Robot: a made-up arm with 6 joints.
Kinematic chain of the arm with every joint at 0, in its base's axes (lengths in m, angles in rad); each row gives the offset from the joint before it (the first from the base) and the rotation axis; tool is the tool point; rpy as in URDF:
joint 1: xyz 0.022 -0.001 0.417 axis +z
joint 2: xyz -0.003 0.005 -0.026 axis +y
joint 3: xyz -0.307 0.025 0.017 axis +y
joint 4: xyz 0.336 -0.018 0.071 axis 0.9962 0 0.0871
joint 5: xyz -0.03 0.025 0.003 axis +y
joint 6: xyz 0.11 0.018 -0.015 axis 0.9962 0 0.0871
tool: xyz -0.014 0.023 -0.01 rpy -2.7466 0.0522 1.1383
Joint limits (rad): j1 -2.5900..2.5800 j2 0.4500..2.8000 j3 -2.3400..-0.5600 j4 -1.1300..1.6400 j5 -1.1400..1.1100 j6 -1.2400..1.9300
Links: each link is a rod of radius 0.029 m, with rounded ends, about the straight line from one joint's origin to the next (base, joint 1, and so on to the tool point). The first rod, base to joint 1, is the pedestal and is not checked.
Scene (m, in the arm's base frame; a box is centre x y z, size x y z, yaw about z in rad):
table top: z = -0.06
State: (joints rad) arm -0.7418 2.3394 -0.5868 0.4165 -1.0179 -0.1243
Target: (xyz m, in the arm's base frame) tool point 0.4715 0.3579 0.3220
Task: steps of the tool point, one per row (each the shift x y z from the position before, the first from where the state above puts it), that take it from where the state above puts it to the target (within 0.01 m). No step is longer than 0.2 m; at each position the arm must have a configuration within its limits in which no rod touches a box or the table.
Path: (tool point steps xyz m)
1: 0.0917 0.0486 0.0111
2: 0.0778 0.0865 0.0184
3: 0.0491 0.1186 0.0254
4: 0.0087 0.1393 0.0315
5: -0.0388 0.1448 0.0371

